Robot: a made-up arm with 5 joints. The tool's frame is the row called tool. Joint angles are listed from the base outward.
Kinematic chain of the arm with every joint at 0, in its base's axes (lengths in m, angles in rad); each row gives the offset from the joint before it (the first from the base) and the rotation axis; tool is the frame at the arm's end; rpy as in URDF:
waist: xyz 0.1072 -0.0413 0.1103 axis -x
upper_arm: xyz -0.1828 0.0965 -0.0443 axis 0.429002 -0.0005 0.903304
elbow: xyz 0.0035 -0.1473 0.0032 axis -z
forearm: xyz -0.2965 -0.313 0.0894 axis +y
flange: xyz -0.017 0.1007 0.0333 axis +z
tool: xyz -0.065 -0.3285 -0.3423 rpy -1.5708 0 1.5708
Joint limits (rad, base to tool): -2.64..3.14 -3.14..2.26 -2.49..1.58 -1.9..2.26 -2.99..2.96
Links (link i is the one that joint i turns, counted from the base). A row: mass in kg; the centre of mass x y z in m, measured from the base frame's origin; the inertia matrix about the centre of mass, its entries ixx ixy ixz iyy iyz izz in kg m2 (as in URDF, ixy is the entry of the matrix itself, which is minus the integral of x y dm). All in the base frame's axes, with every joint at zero. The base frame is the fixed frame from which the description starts. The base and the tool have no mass.
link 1: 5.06; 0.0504 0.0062 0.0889; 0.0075 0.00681 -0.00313 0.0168 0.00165 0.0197
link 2: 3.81; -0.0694 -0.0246 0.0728; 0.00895 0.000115 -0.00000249 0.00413 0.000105 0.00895
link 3: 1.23; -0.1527 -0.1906 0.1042; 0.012 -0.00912 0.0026 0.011 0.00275 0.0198
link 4: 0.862; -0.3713 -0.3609 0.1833; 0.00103 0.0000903 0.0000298 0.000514 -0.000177 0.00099
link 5: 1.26; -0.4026 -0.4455 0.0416; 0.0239 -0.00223 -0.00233 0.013 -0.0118 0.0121
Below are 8 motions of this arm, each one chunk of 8 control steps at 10 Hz.
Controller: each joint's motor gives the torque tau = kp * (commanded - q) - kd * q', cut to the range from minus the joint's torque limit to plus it. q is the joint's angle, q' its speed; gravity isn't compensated. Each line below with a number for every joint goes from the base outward.
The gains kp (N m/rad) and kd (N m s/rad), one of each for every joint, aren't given. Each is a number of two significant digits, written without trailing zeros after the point. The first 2 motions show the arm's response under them.
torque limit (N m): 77 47 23 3.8 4.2
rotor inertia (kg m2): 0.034 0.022 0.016 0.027 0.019
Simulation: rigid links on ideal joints. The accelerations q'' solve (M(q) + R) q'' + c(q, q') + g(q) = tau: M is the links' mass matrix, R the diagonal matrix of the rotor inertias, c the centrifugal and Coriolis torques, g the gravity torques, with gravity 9.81 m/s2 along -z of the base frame. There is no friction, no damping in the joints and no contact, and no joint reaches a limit. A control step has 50 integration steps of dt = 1/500 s. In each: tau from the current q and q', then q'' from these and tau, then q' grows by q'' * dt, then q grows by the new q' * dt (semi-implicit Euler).
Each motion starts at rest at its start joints. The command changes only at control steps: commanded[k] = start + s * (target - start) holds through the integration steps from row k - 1 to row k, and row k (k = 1, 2, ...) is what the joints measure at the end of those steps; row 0 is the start. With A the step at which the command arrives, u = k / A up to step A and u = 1 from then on. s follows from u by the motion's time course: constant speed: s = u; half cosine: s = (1 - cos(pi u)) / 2; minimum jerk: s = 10 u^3 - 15 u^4 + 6 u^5; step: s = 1 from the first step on.
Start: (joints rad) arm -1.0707 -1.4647 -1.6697 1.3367 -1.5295
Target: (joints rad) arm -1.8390 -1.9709 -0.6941 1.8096 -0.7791
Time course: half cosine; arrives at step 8
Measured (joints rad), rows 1 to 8:
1: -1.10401 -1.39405 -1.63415 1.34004 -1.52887
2: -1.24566 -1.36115 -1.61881 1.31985 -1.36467
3: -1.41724 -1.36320 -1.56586 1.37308 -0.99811
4: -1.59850 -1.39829 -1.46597 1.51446 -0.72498
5: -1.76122 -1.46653 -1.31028 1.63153 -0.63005
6: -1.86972 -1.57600 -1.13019 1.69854 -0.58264
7: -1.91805 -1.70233 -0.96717 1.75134 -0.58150
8: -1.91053 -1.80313 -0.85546 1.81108 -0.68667
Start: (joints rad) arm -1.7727 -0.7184 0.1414 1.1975 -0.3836
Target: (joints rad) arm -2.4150 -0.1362 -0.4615 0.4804 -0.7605
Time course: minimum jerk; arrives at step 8
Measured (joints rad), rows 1 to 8:
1: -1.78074 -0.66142 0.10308 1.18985 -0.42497
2: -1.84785 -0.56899 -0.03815 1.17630 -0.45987
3: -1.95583 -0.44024 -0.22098 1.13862 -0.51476
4: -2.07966 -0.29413 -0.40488 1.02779 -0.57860
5: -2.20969 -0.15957 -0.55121 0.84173 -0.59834
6: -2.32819 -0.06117 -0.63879 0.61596 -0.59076
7: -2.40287 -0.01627 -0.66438 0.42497 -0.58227
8: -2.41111 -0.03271 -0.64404 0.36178 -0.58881
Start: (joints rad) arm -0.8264 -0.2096 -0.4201 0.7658 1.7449
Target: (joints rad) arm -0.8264 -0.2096 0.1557 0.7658 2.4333
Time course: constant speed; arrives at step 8
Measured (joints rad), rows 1 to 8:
1: -0.83326 -0.14019 -0.37786 0.81072 1.72940
2: -0.85457 -0.07107 -0.37558 0.85384 1.75845
3: -0.85373 -0.03752 -0.35290 0.81822 1.82764
4: -0.84500 -0.04970 -0.28150 0.75697 1.90832
5: -0.83643 -0.08591 -0.17685 0.75401 2.01201
6: -0.82990 -0.11651 -0.07236 0.80307 2.13280
7: -0.82775 -0.12332 0.01040 0.82726 2.25151
8: -0.82674 -0.10916 0.06767 0.78915 2.33767

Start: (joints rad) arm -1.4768 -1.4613 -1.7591 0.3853 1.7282
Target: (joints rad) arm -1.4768 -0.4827 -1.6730 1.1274 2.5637
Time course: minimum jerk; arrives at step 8
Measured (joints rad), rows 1 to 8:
1: -1.48690 -1.36507 -1.73714 0.45468 1.69623
2: -1.51506 -1.21716 -1.77219 0.61521 1.66631
3: -1.51626 -1.02258 -1.78436 0.77541 1.78273
4: -1.50950 -0.81949 -1.75393 0.89614 2.03106
5: -1.50575 -0.63679 -1.70004 1.02284 2.30796
6: -1.49808 -0.50258 -1.65912 1.18363 2.49293
7: -1.48408 -0.43337 -1.65500 1.29307 2.55599
8: -1.47629 -0.42075 -1.66645 1.28329 2.53900

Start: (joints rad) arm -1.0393 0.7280 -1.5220 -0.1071 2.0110
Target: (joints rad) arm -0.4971 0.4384 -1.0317 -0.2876 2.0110
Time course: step
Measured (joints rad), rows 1 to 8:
1: -0.46723 0.70793 -1.22422 -0.17306 1.84928
2: -0.47303 0.36669 -0.89812 -0.03455 1.76949
3: -0.49438 0.19478 -0.68875 0.07494 1.90037
4: -0.49114 0.24770 -0.74428 0.05566 2.22876
5: -0.51040 0.43305 -0.92966 -0.07302 2.27181
6: -0.52434 0.58554 -1.08402 -0.11508 1.96268
7: -0.51312 0.60651 -1.13126 -0.14623 1.75875
8: -0.50243 0.52325 -1.05549 -0.15523 1.86603

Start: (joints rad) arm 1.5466 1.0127 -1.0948 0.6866 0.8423
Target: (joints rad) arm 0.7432 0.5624 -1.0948 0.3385 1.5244
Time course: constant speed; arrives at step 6
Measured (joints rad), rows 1 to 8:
1: 1.36327 1.01250 -1.11256 0.70521 0.90884
2: 1.20459 1.06652 -1.19012 0.59930 1.09538
3: 1.06557 1.08582 -1.31236 0.40123 1.21356
4: 0.93582 1.03491 -1.37761 0.26465 1.25561
5: 0.81654 0.91047 -1.33422 0.26242 1.33591
6: 0.69435 0.73974 -1.21518 0.34454 1.44652
7: 0.70005 0.63799 -1.07888 0.42780 1.54245
8: 0.70996 0.58831 -1.03564 0.48429 1.60531

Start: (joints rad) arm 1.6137 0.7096 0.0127 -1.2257 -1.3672
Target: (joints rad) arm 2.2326 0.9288 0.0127 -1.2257 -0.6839
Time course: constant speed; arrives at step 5
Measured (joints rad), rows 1 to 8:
1: 1.67370 0.79460 0.07963 -1.26956 -1.39086
2: 1.78614 0.86174 0.06526 -1.34732 -1.34747
3: 1.93488 0.91791 0.01029 -1.37822 -1.11109
4: 2.07554 0.96908 -0.03666 -1.34400 -0.80938
5: 2.20601 1.01151 -0.05837 -1.34190 -0.61607
6: 2.22353 0.98835 -0.07213 -1.41308 -0.55038
7: 2.19260 0.98364 -0.03051 -1.46460 -0.63025
8: 2.17683 0.98862 -0.00645 -1.40086 -0.76222

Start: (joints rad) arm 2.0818 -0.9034 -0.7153 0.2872 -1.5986
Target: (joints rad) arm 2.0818 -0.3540 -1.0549 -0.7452 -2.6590
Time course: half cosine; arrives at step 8
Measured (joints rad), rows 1 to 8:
1: 2.08074 -0.97225 -0.72944 0.30645 -1.62159
2: 2.09782 -1.03002 -0.65894 0.38779 -1.74345
3: 2.10024 -1.04660 -0.57245 0.41287 -2.01137
4: 2.10381 -0.99784 -0.54057 0.26434 -2.26514
5: 2.10924 -0.87152 -0.62405 -0.15895 -2.35050
6: 2.11254 -0.65586 -0.81878 -0.57180 -2.43657
7: 2.09266 -0.41091 -1.04647 -0.78743 -2.67638
8: 2.06618 -0.25388 -1.20960 -0.93539 -2.87826

